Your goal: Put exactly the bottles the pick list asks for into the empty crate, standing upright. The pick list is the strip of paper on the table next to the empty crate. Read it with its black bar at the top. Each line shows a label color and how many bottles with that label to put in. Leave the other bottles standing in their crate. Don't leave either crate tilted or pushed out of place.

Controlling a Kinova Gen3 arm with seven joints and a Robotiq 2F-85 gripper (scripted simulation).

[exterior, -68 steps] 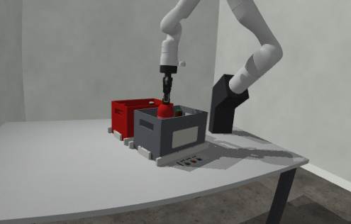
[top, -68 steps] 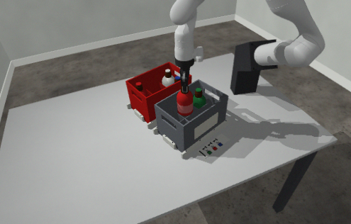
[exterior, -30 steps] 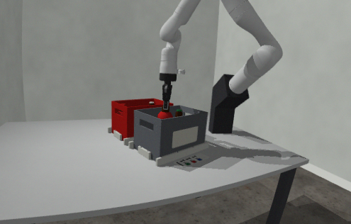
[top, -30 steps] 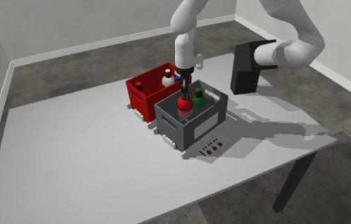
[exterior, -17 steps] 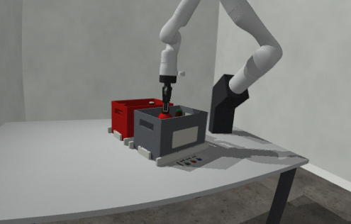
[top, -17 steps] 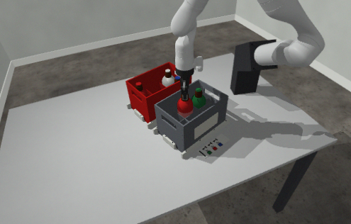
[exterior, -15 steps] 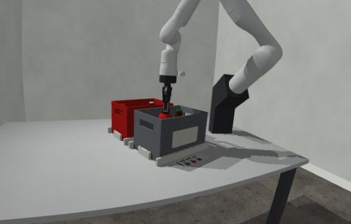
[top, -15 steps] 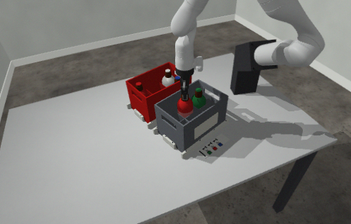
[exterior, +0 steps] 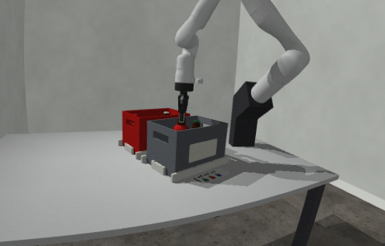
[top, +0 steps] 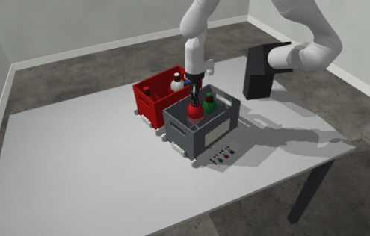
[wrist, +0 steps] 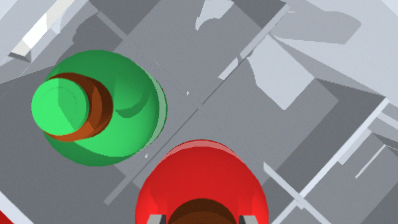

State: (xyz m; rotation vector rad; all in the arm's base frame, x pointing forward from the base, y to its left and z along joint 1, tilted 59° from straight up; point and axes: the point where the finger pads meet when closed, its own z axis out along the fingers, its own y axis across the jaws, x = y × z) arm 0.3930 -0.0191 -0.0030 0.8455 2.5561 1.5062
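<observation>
The grey crate lies 100 mm below my hand, 40 mm to the left of it and 10 mm behind it. From my hand the other things lie so: red crate (180 mm to the right, 100 mm below, 70 mm ahead); blue-label bottle (170 mm to the right, 100 mm below, 30 mm behind); green-label bottle (100 mm below, 80 mm behind, 30 mm to the right).
</observation>
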